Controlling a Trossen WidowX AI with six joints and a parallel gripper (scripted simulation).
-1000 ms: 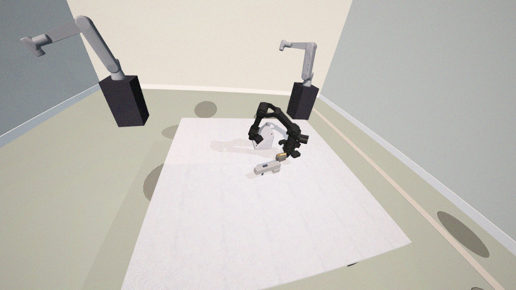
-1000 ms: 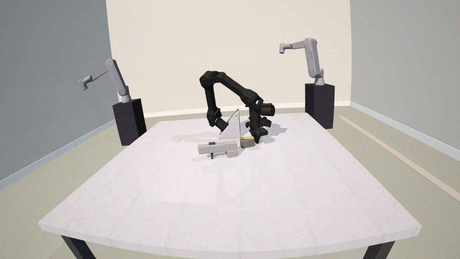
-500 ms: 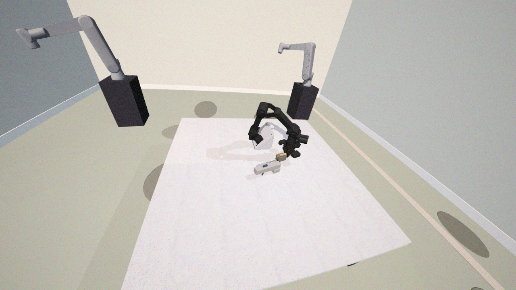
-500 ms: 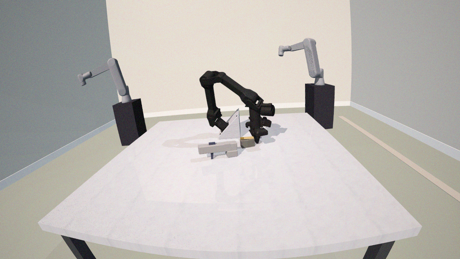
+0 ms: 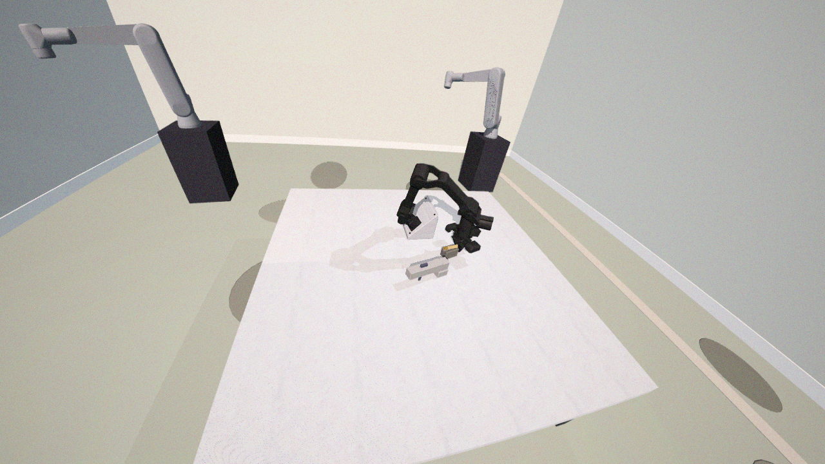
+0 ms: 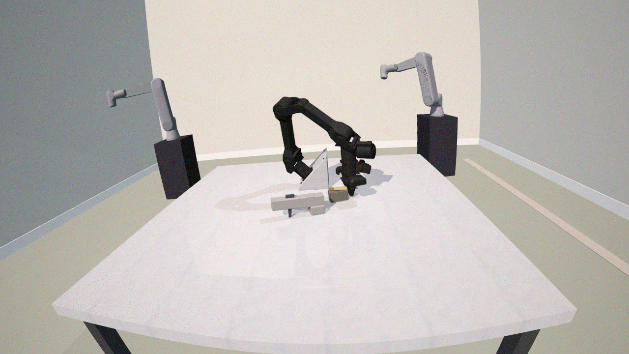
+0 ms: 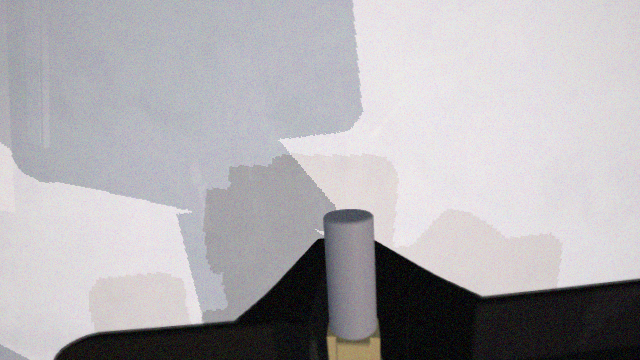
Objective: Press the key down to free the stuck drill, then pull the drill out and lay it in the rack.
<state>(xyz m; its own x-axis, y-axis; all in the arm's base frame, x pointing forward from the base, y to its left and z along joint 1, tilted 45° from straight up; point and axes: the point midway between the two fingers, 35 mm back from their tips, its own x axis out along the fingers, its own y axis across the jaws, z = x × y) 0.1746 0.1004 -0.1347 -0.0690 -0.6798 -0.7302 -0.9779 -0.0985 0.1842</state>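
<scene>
Right now the drill is 40 mm to the right of my gripper tip, 40 mm above it and 10 mm ahead of it. Round my gripper tip: rack 50 mm to the right, 10 mm ahead, 10 mm above; light grey housing 200 mm to the right, 120 mm ahead, 40 mm above; dark key 230 mm to the right, 120 mm ahead, 40 mm above.
</scene>
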